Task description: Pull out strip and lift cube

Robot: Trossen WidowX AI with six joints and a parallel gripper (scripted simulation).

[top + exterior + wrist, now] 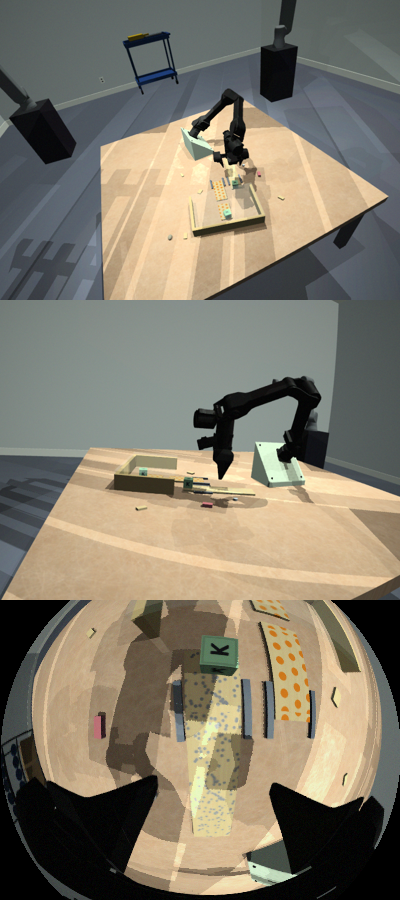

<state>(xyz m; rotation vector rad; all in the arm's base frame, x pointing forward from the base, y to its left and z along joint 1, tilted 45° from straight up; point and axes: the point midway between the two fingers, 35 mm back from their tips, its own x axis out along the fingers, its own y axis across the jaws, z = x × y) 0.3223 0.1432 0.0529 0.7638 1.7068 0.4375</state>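
Now: gripper tip 30 mm past the small grey disc, 90 mm to the right of it and 50 mm above it. The rest, counted from my gripper tip: pink block 70 mm ahead, 130 mm to the left, 50 mm below; then grey pebble 270 mm ahead, 410 mm to the right, 50 mm below.
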